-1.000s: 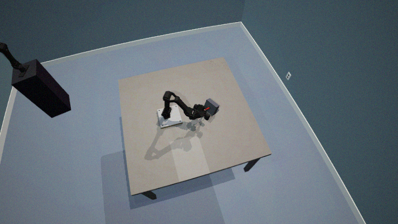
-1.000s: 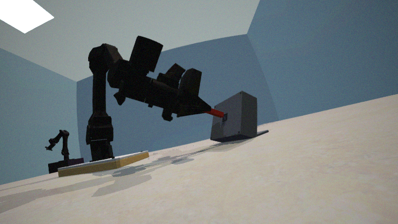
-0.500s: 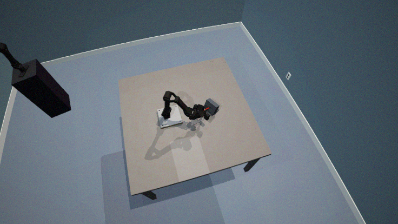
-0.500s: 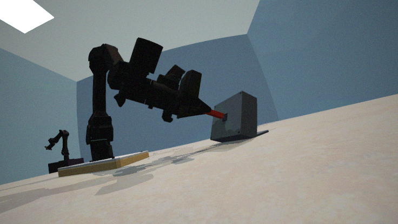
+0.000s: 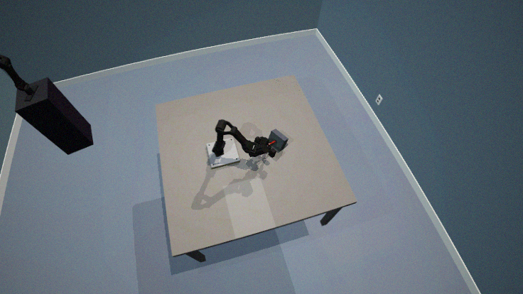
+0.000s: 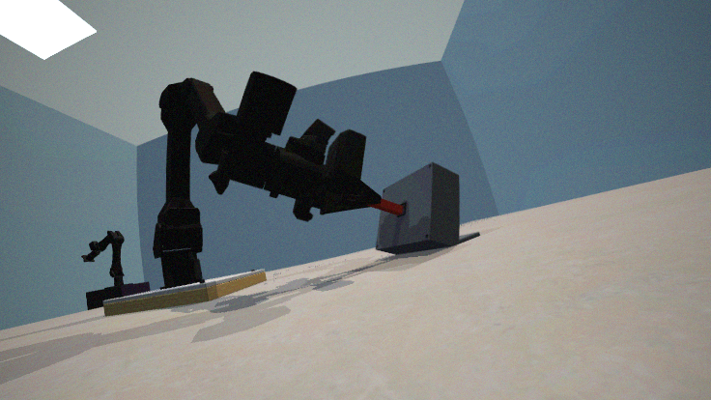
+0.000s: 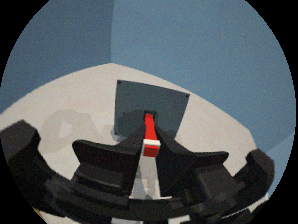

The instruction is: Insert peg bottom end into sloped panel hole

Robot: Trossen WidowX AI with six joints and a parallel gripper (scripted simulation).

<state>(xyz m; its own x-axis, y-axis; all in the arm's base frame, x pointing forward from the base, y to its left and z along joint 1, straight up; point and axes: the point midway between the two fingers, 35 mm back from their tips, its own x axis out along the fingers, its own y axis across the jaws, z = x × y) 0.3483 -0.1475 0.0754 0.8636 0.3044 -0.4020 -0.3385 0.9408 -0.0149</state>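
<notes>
Right now my gripper tip is 20 mm past the red peg and 10 mm to the left of it. Also, from my gripper tip: sloped panel: 60 mm ahead, 30 mm below, 20 mm to the left.
</notes>
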